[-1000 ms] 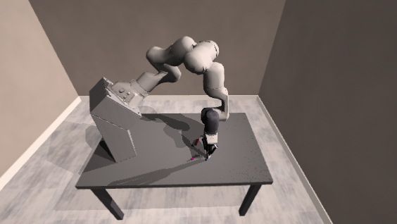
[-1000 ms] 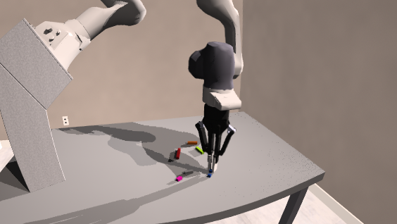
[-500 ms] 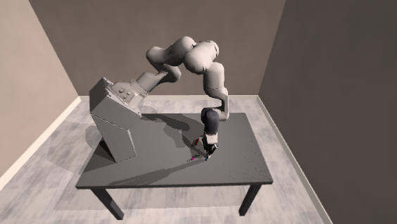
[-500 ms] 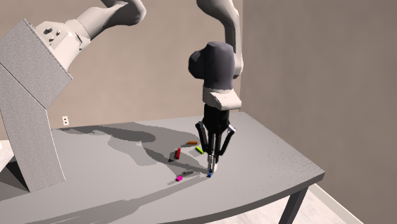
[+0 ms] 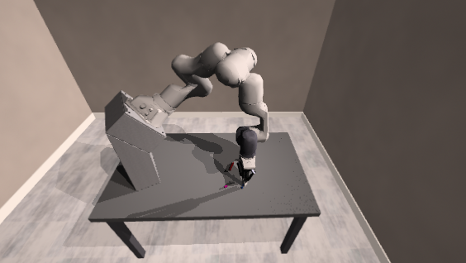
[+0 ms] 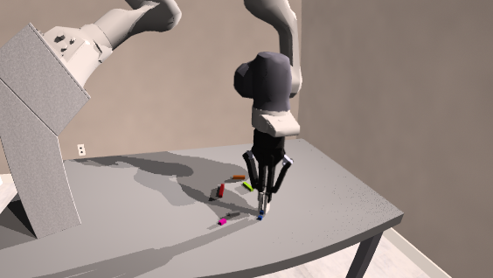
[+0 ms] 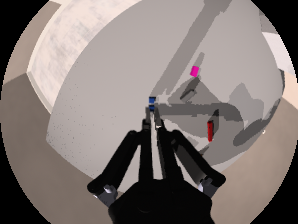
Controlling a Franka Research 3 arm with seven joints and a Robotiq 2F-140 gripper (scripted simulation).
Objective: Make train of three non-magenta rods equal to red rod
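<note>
Now: the lime rod 40 mm behind my hand, 150 mm to the left of it and 40 mm below it. From my hand the other things lie so: magenta rod 110 mm behind, 50 mm to the right, 40 mm below; grey rod 80 mm behind, 40 mm below; red rod 130 mm behind, 120 mm to the left, 40 mm below.
</note>
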